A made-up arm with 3 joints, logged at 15 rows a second.
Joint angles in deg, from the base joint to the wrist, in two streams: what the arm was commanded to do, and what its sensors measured. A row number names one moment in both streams.
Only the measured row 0 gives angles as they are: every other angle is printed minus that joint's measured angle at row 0.
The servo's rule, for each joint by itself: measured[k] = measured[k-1] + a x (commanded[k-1-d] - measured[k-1]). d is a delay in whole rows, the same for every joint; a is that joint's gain. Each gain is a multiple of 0.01, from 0.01 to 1. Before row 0 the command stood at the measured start. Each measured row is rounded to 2 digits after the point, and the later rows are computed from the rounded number. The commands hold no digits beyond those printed.
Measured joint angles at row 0: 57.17, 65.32, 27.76
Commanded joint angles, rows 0 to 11: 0.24, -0.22, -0.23; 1.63, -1.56, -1.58; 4.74, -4.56, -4.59; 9.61, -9.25, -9.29; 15.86, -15.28, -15.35; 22.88, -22.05, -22.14; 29.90, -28.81, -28.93; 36.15, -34.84, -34.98; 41.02, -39.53, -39.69; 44.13, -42.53, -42.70; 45.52, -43.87, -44.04; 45.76, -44.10, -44.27
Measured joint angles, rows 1 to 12: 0.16, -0.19, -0.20; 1.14, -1.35, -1.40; 3.55, -4.08, -4.18; 7.61, -8.47, -8.63; 13.14, -14.26, -14.48; 19.67, -20.88, -21.14; 26.52, -27.62, -27.92; 32.97, -33.76, -34.06; 38.36, -38.66, -38.96; 42.23, -41.95, -42.21; 44.43, -43.58, -43.80; 45.32, -44.02, -44.21
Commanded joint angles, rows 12 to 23: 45.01, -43.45, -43.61; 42.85, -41.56, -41.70; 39.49, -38.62, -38.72; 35.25, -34.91, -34.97; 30.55, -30.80, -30.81; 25.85, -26.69, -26.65; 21.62, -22.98, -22.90; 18.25, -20.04, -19.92; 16.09, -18.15, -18.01; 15.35, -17.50, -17.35; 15.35, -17.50, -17.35; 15.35, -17.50, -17.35
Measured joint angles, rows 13 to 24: 45.11, -43.54, -43.69; 43.60, -41.86, -41.96; 40.85, -39.11, -39.14; 37.10, -35.54, -35.51; 32.71, -31.51, -31.42; 28.11, -27.41, -27.27; 23.76, -23.64, -23.47; 20.07, -20.58, -20.38; 17.40, -18.51, -18.32; 16.03, -17.65, -17.48; 15.57, -17.52, -17.37; 15.42, -17.50, -17.35
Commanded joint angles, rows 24 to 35: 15.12, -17.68, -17.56; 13.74, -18.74, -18.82; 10.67, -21.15, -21.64; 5.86, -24.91, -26.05; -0.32, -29.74, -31.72; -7.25, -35.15, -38.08; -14.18, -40.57, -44.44; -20.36, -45.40, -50.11; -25.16, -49.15, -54.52; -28.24, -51.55, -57.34; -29.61, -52.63, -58.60; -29.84, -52.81, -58.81
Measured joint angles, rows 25 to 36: 15.22, -17.65, -17.53; 14.23, -18.58, -18.65; 11.84, -20.76, -21.25; 7.83, -24.29, -25.43; 2.37, -28.92, -30.90; -4.08, -34.22, -37.15; -10.85, -39.62, -43.49; -17.22, -44.53, -49.25; -22.54, -48.46, -53.83; -26.36, -51.09, -56.88; -28.54, -52.40, -58.38; -29.41, -52.75, -58.75
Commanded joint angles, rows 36 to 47: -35.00, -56.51, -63.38; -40.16, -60.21, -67.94; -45.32, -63.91, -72.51; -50.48, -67.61, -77.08; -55.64, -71.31, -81.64; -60.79, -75.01, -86.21; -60.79, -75.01, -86.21; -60.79, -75.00, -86.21; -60.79, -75.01, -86.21; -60.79, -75.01, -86.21; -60.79, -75.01, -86.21; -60.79, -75.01, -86.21
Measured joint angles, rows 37 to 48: -33.16, -55.95, -62.78; -37.85, -59.57, -67.27; -42.85, -63.26, -71.83; -47.96, -66.96, -76.40; -53.11, -70.66, -80.96; -58.26, -74.36, -85.53; -59.96, -74.91, -86.12; -60.52, -74.99, -86.20; -60.70, -75.01, -86.21; -60.76, -75.01, -86.21; -60.78, -75.01, -86.21; -60.79, -75.01, -86.21
